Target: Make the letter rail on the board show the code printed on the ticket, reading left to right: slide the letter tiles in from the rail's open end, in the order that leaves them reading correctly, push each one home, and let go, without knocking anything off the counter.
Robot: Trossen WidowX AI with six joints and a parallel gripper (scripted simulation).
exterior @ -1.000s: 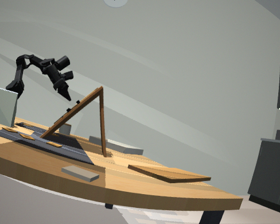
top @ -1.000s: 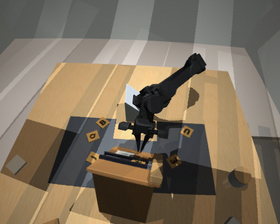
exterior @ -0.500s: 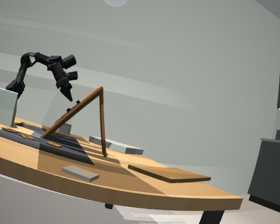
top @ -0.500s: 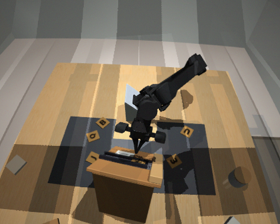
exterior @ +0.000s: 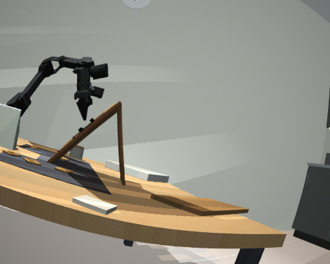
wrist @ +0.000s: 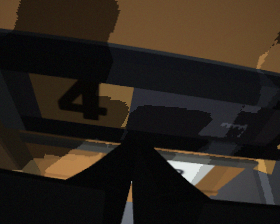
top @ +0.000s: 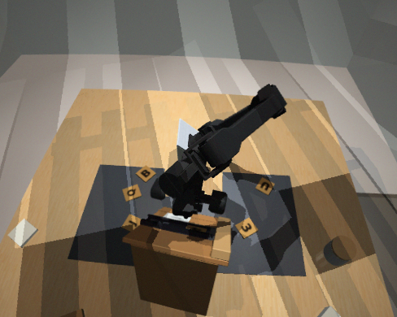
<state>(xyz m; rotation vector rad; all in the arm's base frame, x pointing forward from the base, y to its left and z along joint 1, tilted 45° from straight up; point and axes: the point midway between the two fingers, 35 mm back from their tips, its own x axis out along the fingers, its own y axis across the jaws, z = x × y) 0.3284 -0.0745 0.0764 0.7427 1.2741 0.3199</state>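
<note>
Now: the tile marked 4 30 mm to the left of my gripper tip, 30 mm ahead of it and 20 mm below it. Also, from my gripper tip: q tile: 220 mm to the right, 190 mm below, 170 mm behind; dark mat: 190 mm below, 130 mm behind; white ticket: 100 mm below, 40 mm behind, 30 mm to the right.
</note>
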